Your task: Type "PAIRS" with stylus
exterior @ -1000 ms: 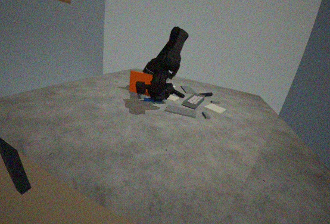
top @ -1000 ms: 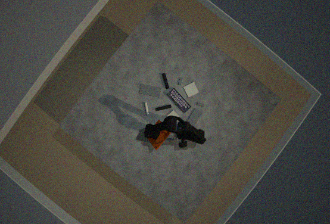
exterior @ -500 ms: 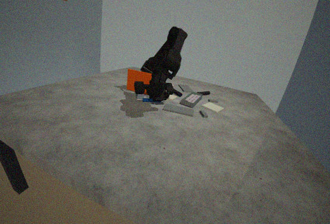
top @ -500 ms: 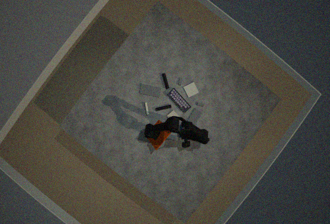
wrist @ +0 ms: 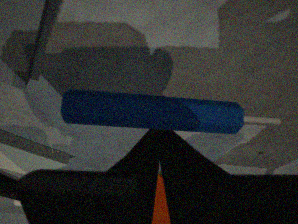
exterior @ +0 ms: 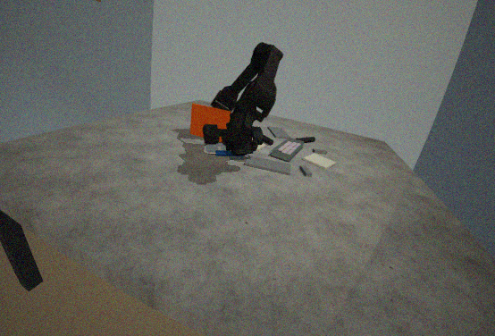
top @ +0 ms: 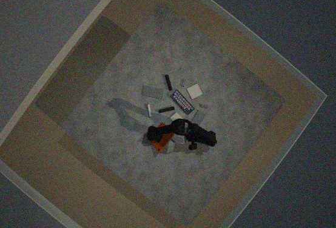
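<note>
My gripper tip is now 13 cm to the right of the cream pad, 7 cm short of it and 1 cm above it. The rest, counted from my gripper tip: blue stylus: 3 cm to the right, 2 cm behind; then white pad: 32 cm ahead, 12 cm to the left, 1 cm below.
</note>
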